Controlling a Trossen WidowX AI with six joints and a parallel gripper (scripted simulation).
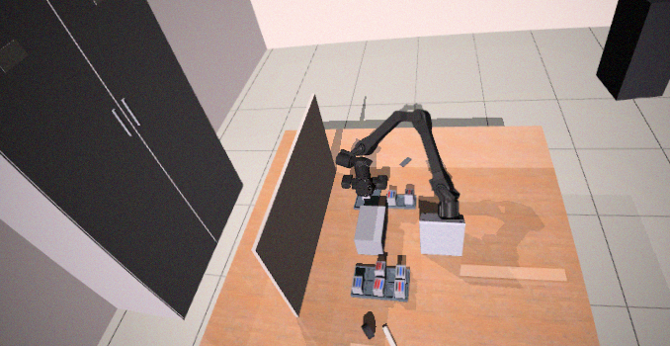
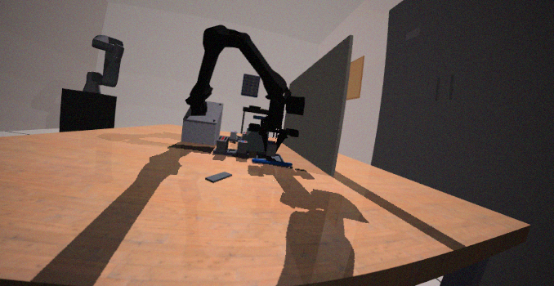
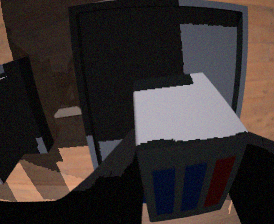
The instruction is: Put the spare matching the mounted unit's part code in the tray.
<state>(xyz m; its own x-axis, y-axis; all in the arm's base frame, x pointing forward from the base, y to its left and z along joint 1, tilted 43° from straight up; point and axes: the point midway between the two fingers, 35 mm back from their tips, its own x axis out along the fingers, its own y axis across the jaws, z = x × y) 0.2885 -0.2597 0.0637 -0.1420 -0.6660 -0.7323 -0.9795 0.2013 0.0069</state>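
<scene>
My gripper tip is now 30 mm below the white spare block. Also, from my gripper tip: blue-rimmed tray 20 mm below; small dark flat piece 190 mm to the right, 180 mm behind, 20 mm below; grey box 210 mm to the left, 30 mm above, 20 mm behind.
</scene>
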